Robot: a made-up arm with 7 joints. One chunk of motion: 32 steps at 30 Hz.
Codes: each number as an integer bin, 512 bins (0 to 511) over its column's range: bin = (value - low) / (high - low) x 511, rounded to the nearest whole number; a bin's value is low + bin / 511 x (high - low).
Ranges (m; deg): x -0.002..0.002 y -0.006..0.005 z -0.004..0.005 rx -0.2..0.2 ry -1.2..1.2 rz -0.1..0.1
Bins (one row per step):
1: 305 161 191 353 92 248
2: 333 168 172 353 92 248
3: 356 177 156 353 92 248
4: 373 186 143 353 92 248
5: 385 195 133 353 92 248
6: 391 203 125 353 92 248
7: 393 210 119 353 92 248
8: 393 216 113 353 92 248
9: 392 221 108 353 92 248
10: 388 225 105 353 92 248
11: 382 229 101 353 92 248
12: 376 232 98 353 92 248
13: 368 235 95 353 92 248
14: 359 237 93 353 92 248
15: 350 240 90 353 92 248
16: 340 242 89 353 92 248
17: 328 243 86 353 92 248
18: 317 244 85 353 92 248
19: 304 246 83 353 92 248
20: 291 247 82 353 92 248
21: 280 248 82 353 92 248
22: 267 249 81 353 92 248
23: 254 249 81 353 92 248
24: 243 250 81 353 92 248
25: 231 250 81 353 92 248
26: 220 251 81 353 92 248
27: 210 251 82 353 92 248
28: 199 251 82 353 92 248
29: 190 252 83 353 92 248
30: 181 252 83 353 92 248
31: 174 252 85 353 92 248
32: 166 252 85 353 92 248
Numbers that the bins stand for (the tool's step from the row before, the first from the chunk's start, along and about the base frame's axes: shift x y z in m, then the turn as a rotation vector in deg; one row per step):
1: 0.00039 -0.00253 -0.00064 0.076 -0.768 -0.003
2: 0.00061 -0.00238 -0.00097 0.076 -0.768 -0.003
3: 0.00079 -0.00219 -0.00125 0.076 -0.768 -0.003
4: 0.00092 -0.00200 -0.00148 0.076 -0.768 -0.003
5: 0.00101 -0.00180 -0.00166 0.076 -0.768 -0.003
6: 0.00106 -0.00163 -0.00180 0.076 -0.768 -0.003
7: 0.00108 -0.00148 -0.00190 0.076 -0.768 -0.003
8: 0.00108 -0.00135 -0.00201 0.076 -0.768 -0.003
9: 0.00107 -0.00124 -0.00210 0.076 -0.768 -0.003
10: 0.00104 -0.00116 -0.00215 0.076 -0.768 -0.003
11: 0.00099 -0.00107 -0.00222 0.076 -0.768 -0.003
12: 0.00094 -0.00101 -0.00227 0.076 -0.768 -0.003
13: 0.00088 -0.00094 -0.00233 0.076 -0.768 -0.003
14: 0.00081 -0.00090 -0.00236 0.076 -0.768 -0.003
15: 0.00074 -0.00083 -0.00241 0.076 -0.768 -0.003
16: 0.00066 -0.00079 -0.00243 0.076 -0.768 -0.003
17: 0.00057 -0.00077 -0.00249 0.076 -0.768 -0.003
18: 0.00048 -0.00075 -0.00250 0.076 -0.768 -0.003
19: 0.00038 -0.00070 -0.00254 0.076 -0.768 -0.003
20: 0.00028 -0.00068 -0.00256 0.076 -0.768 -0.003
21: 0.00019 -0.00066 -0.00256 0.076 -0.768 -0.003
22: 0.00009 -0.00064 -0.00257 0.076 -0.768 -0.003
23: -0.00001 -0.00064 -0.00257 0.076 -0.768 -0.003
24: -0.00010 -0.00062 -0.00257 0.076 -0.768 -0.003
25: -0.00019 -0.00062 -0.00257 0.076 -0.768 -0.003
26: -0.00028 -0.00060 -0.00257 0.076 -0.768 -0.003
27: -0.00036 -0.00060 -0.00256 0.076 -0.768 -0.003
28: -0.00044 -0.00060 -0.00256 0.076 -0.768 -0.003
29: -0.00051 -0.00058 -0.00254 0.076 -0.768 -0.003
30: -0.00058 -0.00058 -0.00254 0.076 -0.768 -0.003
31: -0.00064 -0.00058 -0.00250 0.076 -0.768 -0.003
32: -0.00070 -0.00058 -0.00250 0.076 -0.768 -0.003

